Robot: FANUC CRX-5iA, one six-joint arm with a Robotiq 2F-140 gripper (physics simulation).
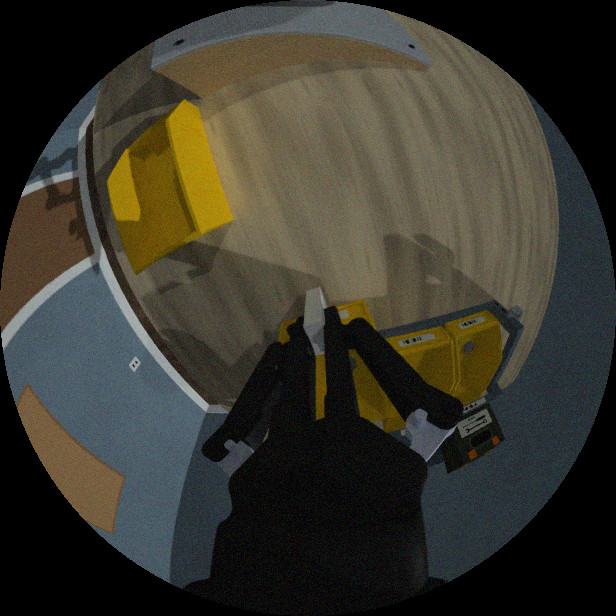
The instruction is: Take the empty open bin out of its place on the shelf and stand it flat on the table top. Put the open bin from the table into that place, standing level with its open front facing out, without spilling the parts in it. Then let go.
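Note:
My gripper is shut, with its fingertips together and nothing that I can make out between them. It hangs right in front of a yellow bin in the left place of the grey shelf; my fingers and arm hide most of that bin and whatever is in it. A second yellow open bin lies apart on the wooden table top at the far left, and its inside looks empty.
Two more yellow bins with white labels stand in the shelf to the right. A small dark box with orange marks sits below the shelf. A grey-edged board lies at the table's far end.

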